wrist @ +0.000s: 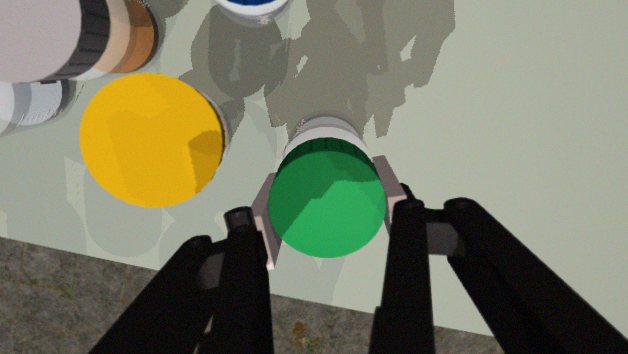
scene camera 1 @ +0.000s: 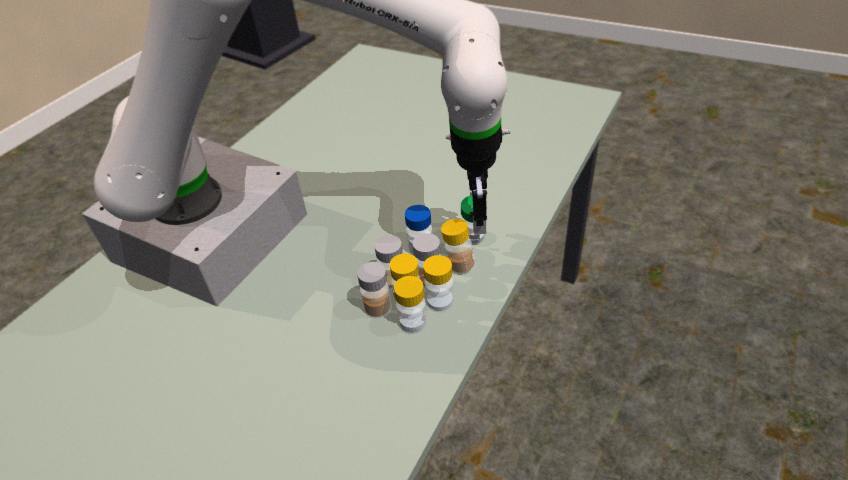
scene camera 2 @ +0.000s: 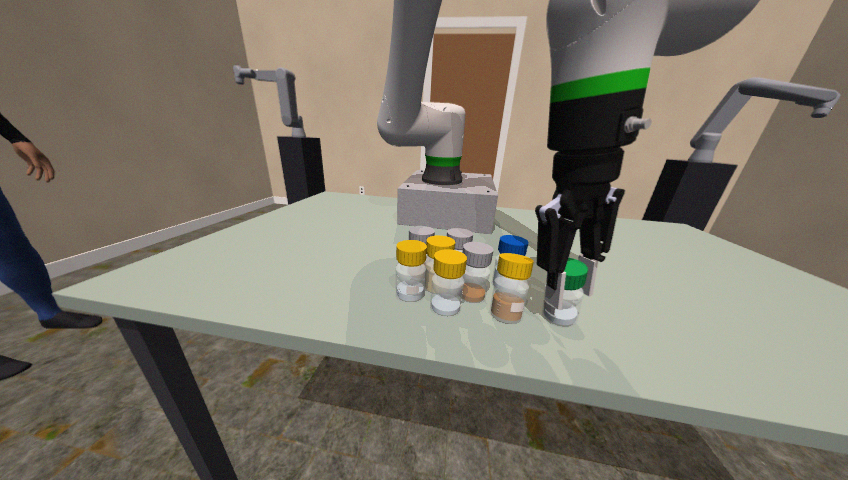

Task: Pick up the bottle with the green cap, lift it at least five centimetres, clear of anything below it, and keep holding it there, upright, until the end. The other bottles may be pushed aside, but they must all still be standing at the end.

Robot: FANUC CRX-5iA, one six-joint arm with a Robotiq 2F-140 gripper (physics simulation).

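Frame: origin at the arm's base, x back, y right, z up, level; metres.
Seen in the pictures: gripper, between the fingertips: [wrist: 329, 184] [scene camera 1: 478, 221] [scene camera 2: 568, 297]; arm's base, origin of its link: [scene camera 1: 186, 200] [scene camera 2: 441, 180].
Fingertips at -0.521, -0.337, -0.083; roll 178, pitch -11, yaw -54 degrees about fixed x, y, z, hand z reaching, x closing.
Observation:
Offsets run from my fingertips to a thing's top centre, as dx, dy, dz. Level surfaces: height alone.
The bottle with the green cap @(+0.009, +0.007, +0.059) [scene camera 1: 468, 208] [scene camera 2: 575, 274] [wrist: 327, 215] looks upright, its base at the table top in scene camera 2. My gripper [scene camera 1: 479, 226] [scene camera 2: 574, 284] [wrist: 329, 184] is shut on it, one pad on each side of the cap. Beside it, a yellow-capped bottle with brown content @(-0.007, +0.092, +0.059) [scene camera 1: 455, 231] [scene camera 2: 515, 266] [wrist: 150, 140] stands upright, apart from the near finger. The blue-capped bottle @(+0.092, +0.092, +0.051) [scene camera 1: 417, 217] [scene camera 2: 512, 245] stands further back, partly hidden. In scene camera 1, three more yellow-capped bottles @(-0.013, +0.270, +0.051) [scene camera 1: 408, 291] and three grey-capped bottles @(+0.070, +0.276, +0.051) [scene camera 1: 371, 276] stand grouped.
The pale green table @(dz -0.054) [scene camera 1: 238, 404] [scene camera 2: 267, 297] carries the bottles. Its edge runs close beside the green-capped bottle. The robot's base block [scene camera 1: 255, 237] [scene camera 2: 446, 208] stands behind the bottles. A person's hand and legs show at the left in scene camera 2.

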